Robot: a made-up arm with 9 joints.
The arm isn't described. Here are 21 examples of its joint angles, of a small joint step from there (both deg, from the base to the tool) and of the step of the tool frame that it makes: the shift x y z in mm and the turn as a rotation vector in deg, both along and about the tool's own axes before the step.
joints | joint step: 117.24 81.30 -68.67 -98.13 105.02 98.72 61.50 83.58 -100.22 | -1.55 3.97 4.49 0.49 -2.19 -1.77 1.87 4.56 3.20
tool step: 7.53 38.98 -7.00 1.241 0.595 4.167
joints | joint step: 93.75 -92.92 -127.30 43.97 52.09 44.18 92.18 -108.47 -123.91 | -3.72 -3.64 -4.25 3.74 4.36 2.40 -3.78 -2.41 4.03
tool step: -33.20 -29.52 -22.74 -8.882 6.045 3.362
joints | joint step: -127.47 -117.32 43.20 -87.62 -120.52 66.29 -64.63 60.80 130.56 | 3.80 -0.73 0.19 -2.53 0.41 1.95 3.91 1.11 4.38
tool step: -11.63 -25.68 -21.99 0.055 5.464 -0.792
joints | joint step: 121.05 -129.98 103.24 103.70 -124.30 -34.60 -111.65 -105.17 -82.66 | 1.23 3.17 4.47 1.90 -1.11 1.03 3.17 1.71 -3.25
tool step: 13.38 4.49 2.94 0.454 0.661 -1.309
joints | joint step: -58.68 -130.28 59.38 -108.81 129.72 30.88 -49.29 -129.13 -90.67 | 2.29 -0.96 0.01 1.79 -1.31 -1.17 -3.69 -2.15 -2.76
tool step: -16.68 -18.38 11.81 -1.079 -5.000 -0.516
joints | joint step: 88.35 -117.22 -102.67 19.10 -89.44 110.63 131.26 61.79 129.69 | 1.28 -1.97 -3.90 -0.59 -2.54 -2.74 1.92 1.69 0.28
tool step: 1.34 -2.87 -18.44 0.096 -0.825 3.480
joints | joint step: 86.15 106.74 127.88 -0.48 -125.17 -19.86 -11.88 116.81 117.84 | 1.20 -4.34 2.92 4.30 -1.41 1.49 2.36 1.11 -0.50
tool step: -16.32 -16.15 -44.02 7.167 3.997 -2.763
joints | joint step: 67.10 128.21 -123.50 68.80 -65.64 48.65 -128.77 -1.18 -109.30 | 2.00 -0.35 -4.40 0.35 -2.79 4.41 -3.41 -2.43 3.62
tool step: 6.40 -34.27 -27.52 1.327 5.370 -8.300
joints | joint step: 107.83 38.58 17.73 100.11 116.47 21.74 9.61 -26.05 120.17 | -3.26 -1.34 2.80 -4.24 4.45 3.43 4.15 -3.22 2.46
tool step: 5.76 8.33 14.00 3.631 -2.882 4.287
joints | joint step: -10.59 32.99 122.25 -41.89 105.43 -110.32 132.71 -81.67 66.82 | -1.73 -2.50 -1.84 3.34 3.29 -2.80 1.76 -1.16 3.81
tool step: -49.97 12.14 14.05 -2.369 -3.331 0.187
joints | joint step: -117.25 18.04 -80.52 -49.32 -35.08 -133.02 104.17 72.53 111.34 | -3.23 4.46 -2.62 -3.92 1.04 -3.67 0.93 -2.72 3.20
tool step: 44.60 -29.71 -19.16 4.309 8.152 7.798
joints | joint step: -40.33 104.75 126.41 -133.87 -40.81 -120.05 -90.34 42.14 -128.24 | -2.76 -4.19 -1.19 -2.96 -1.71 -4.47 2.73 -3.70 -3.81
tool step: 16.51 27.74 5.83 3.644 -4.237 7.524
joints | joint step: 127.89 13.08 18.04 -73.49 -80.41 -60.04 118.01 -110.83 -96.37 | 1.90 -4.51 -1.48 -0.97 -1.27 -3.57 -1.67 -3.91 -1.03
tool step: -17.80 -4.28 1.48 -0.109 -0.468 -4.019
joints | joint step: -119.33 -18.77 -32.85 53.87 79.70 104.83 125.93 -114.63 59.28 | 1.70 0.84 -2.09 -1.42 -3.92 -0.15 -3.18 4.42 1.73
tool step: 13.94 -22.95 6.51 -0.071 0.614 -8.924
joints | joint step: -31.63 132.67 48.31 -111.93 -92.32 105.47 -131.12 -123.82 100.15 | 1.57 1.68 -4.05 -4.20 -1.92 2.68 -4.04 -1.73 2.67
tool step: 0.93 18.13 -0.65 6.514 -2.069 -1.171
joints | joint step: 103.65 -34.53 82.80 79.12 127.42 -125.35 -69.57 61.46 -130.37 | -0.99 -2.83 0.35 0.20 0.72 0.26 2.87 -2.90 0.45
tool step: 8.42 -1.12 -24.04 -3.525 1.411 -0.771
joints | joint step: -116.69 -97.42 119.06 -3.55 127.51 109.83 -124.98 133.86 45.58 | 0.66 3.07 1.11 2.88 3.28 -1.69 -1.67 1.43 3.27
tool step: 9.92 17.87 14.98 -1.879 7.902 -3.116
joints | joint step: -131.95 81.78 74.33 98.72 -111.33 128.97 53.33 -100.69 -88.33 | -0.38 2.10 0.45 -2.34 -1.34 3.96 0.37 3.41 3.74
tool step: -6.51 12.08 -10.60 -0.235 3.954 4.996
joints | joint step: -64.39 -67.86 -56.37 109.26 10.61 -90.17 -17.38 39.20 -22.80 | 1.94 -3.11 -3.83 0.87 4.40 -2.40 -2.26 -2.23 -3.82
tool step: -55.59 -65.71 -18.36 6.713 -3.784 -5.179
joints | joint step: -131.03 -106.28 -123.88 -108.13 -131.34 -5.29 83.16 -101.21 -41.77 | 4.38 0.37 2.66 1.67 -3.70 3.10 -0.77 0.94 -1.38
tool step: -49.25 59.35 -16.26 -2.955 -0.224 7.436
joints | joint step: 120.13 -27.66 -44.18 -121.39 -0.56 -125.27 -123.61 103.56 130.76 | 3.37 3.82 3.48 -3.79 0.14 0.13 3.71 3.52 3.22
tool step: 48.75 -22.02 7.73 3.108 -3.353 -4.579
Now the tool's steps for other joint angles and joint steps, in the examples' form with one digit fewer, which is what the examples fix.
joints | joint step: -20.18 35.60 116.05 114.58 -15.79 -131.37 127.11 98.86 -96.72 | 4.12 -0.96 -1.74 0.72 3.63 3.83 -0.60 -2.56 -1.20
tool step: 8.6 -27.5 1.4 -3.72 -3.35 -0.12
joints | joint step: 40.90 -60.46 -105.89 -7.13 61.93 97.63 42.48 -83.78 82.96 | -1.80 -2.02 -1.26 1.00 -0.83 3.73 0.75 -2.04 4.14
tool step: -7.2 7.3 -15.5 -1.38 1.72 2.24
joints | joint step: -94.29 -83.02 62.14 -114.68 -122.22 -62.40 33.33 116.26 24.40 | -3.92 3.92 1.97 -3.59 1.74 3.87 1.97 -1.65 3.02
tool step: 9.2 8.8 -3.8 4.13 -0.90 1.21
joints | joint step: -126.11 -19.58 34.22 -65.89 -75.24 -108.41 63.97 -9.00 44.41 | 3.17 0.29 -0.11 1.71 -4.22 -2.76 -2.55 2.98 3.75
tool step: 13.4 59.3 -28.2 -8.23 6.49 -0.32
